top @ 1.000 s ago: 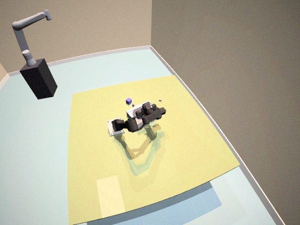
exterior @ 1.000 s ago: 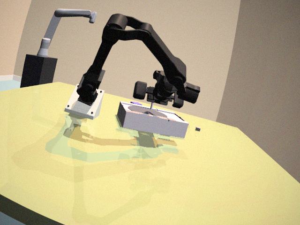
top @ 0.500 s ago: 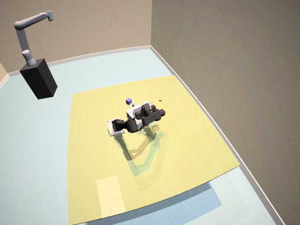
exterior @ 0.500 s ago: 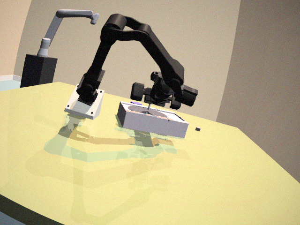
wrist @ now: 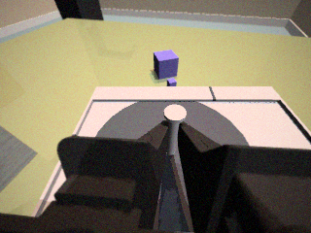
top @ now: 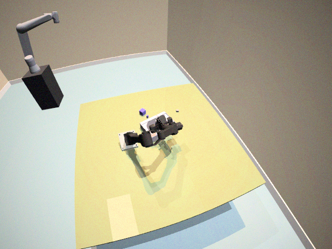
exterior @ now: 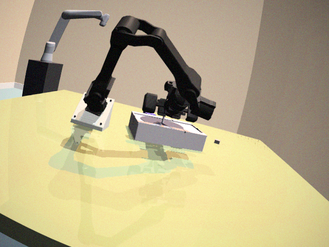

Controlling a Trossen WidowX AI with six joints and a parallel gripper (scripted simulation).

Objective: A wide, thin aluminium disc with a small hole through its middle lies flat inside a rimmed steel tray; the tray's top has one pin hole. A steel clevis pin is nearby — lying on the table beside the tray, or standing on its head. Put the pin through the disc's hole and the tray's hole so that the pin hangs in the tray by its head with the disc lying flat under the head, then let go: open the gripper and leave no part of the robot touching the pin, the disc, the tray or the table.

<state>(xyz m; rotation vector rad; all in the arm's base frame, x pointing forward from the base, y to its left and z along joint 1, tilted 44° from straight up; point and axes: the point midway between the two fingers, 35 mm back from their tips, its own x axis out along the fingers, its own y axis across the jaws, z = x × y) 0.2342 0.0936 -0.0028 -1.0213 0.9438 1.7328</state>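
My gripper tip is now 10 mm above the steel clevis pin. From my gripper tip the other things lie so: purple cube: 90 mm behind, 210 mm to the left, 70 mm below; aluminium disc: 30 mm below; rimmed steel tray: 20 mm ahead, 10 mm to the left, 50 mm below.
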